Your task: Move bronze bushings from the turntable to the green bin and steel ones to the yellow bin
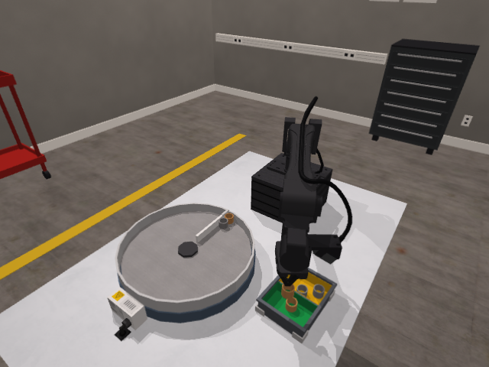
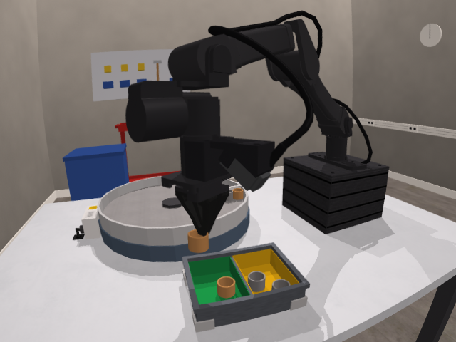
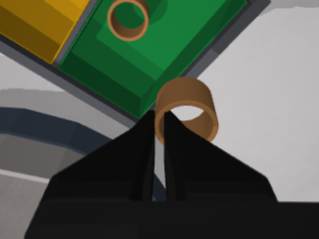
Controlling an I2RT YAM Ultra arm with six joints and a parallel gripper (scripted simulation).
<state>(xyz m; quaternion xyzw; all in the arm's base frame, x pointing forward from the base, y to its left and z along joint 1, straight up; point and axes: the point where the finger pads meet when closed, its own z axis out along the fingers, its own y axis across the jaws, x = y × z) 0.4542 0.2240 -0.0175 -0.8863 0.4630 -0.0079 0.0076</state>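
The green bin is 2 cm behind my hand, 1 cm to the left of it and 12 cm below it. Round my hand: dark grey tray: 6 cm behind, 1 cm to the left, 11 cm below; then turntable: 1 cm ahead, 34 cm to the right, 9 cm below; then yellow bin: 10 cm behind, 1 cm to the left, 12 cm below.
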